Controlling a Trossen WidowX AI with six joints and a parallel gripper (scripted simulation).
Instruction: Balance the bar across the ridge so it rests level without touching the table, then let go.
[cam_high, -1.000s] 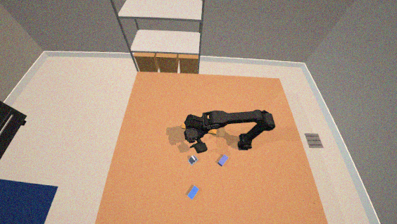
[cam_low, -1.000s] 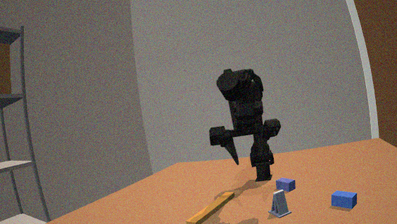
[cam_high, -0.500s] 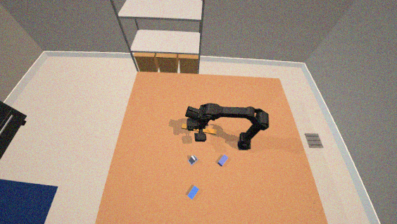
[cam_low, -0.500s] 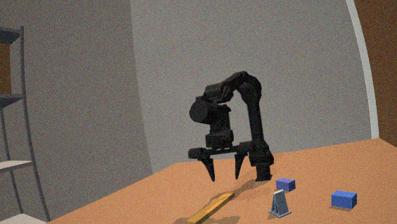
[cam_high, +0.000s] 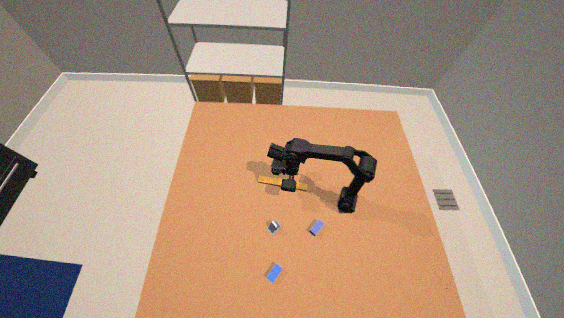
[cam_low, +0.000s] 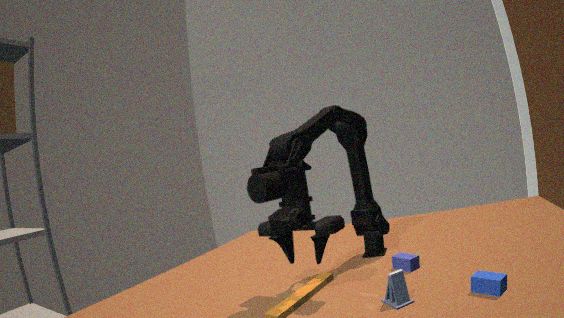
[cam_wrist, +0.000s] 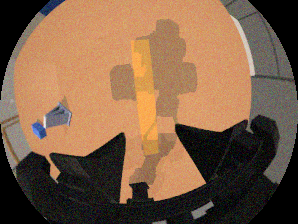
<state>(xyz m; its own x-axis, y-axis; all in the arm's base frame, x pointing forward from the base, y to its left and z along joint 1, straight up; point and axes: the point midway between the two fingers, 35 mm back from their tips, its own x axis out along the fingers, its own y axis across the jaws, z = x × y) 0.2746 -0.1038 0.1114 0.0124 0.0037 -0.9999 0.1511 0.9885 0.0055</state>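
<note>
Right now my gripper tip is 30 mm short of the long orange bar, 10 mm to the left of it and 70 mm above it. From my gripper tip the other things lie so: blue block (60 mm ahead, 390 mm to the left, 60 mm below).
</note>
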